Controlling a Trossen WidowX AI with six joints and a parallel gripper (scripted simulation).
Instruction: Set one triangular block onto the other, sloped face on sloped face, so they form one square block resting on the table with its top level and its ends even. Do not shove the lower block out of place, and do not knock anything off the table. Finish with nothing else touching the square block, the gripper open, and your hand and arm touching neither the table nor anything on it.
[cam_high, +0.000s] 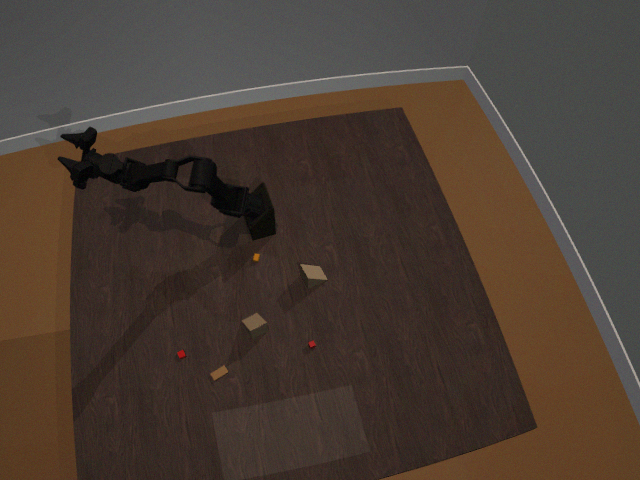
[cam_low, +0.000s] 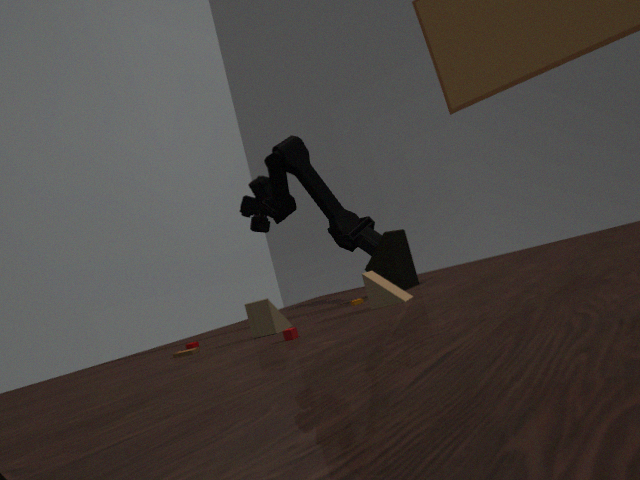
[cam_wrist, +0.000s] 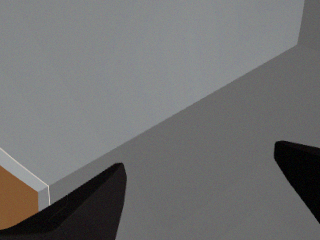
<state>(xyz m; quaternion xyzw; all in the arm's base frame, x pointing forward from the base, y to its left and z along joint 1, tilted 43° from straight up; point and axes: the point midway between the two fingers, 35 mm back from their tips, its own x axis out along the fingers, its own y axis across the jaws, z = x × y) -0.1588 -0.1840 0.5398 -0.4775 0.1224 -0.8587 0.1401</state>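
The flat tan piece lies 610 mm ahead of my gripper tip, 310 mm to the left of it and 390 mm below it. The rest, counted from my gripper tip: orange piece 280 mm ahead, 500 mm to the left, 390 mm below.
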